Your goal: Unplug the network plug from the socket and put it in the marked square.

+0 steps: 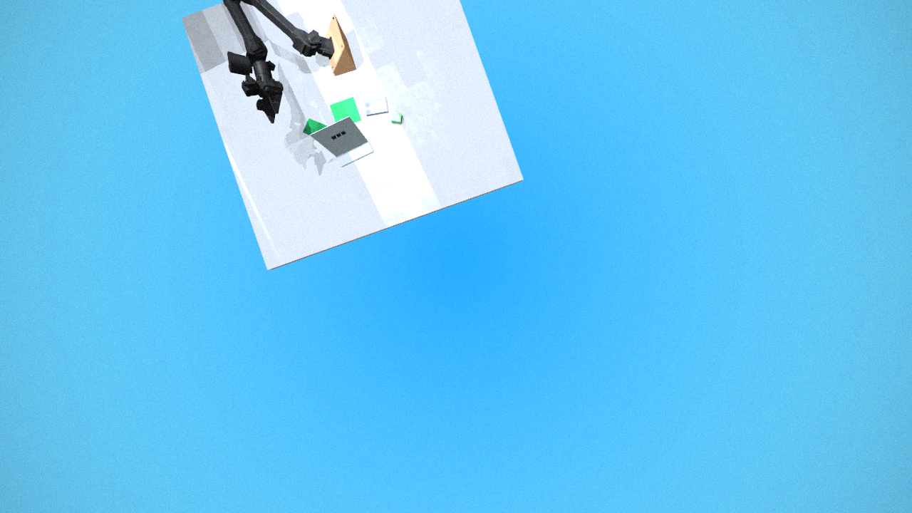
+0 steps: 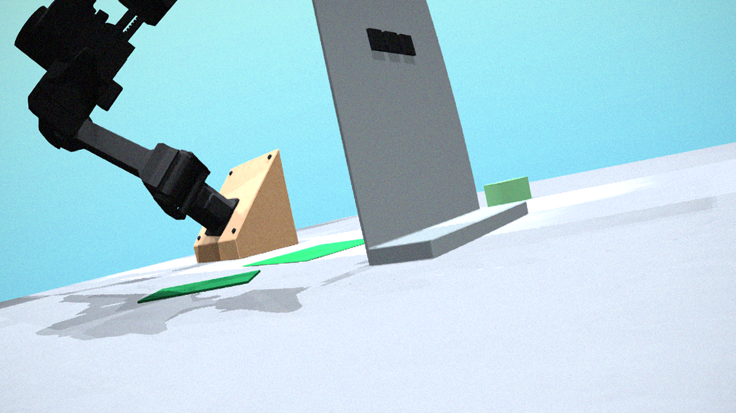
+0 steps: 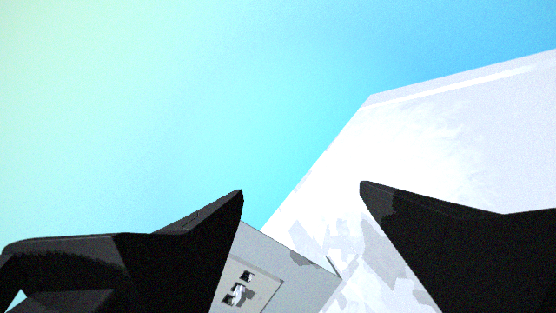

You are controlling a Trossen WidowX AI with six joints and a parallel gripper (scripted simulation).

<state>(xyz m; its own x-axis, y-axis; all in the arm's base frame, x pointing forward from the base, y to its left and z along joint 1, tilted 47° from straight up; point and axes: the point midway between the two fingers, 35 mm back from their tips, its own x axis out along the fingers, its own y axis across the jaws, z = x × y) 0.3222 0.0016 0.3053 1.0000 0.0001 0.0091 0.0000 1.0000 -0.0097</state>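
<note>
The network plug is 7 cm ahead of my gripper tip, 20 cm to the left of it and 7 cm below it. From my gripper tip the other things lie so: bright green marked square 11 cm behind, 21 cm to the left, 24 cm below; then dark green flat patch 6 cm behind, 5 cm to the left, 24 cm below; then upright grey panel 9 cm ahead, 21 cm to the left, 13 cm below.
</note>
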